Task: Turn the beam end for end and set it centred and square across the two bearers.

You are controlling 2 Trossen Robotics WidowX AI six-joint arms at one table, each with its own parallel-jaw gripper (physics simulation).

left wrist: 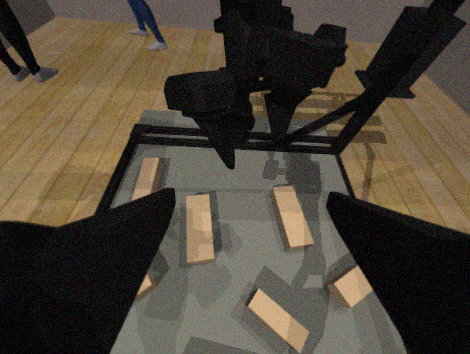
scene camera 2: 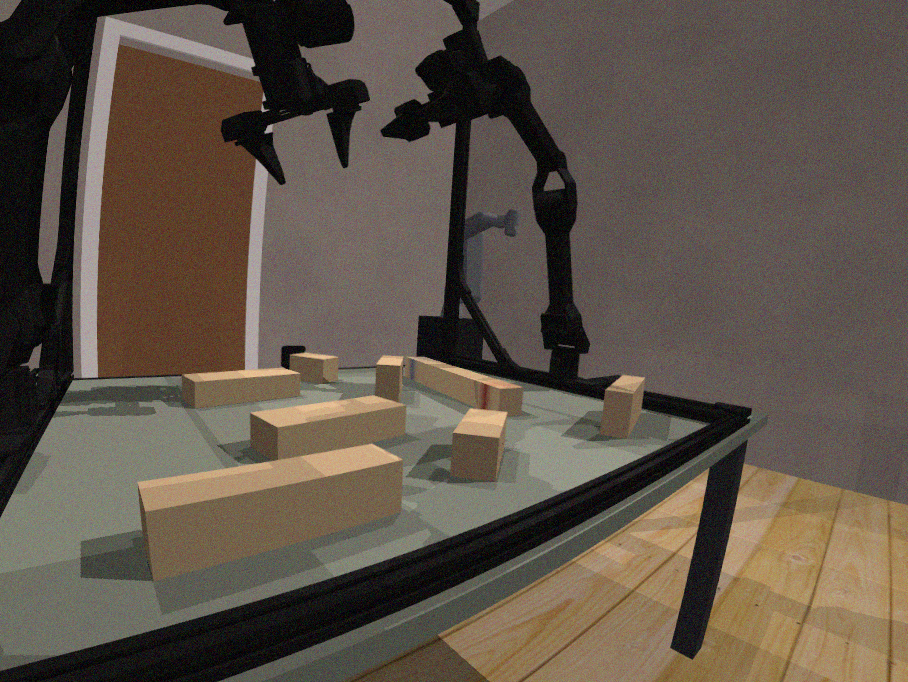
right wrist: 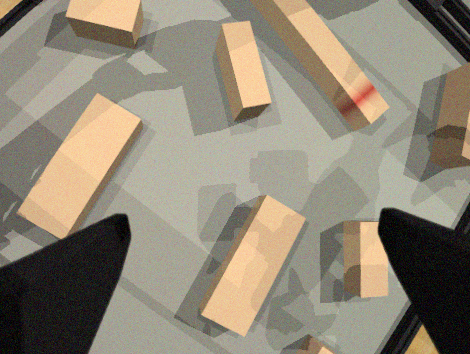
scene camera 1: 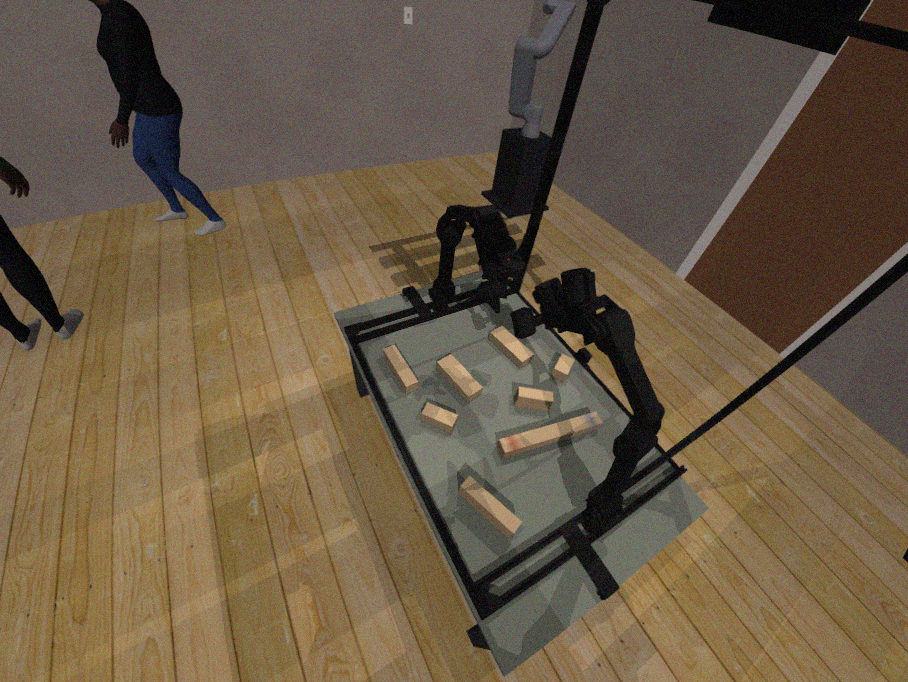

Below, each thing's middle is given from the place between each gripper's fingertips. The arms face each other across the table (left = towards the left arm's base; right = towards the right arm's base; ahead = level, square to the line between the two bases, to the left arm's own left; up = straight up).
I see the beam (scene camera 2: 482,392) 5 cm behind my right hand, 31 cm to the left of it and 30 cm below it.
Right now my left hand is 80 mm past the beam, 200 mm to the right of it and 390 mm above it.
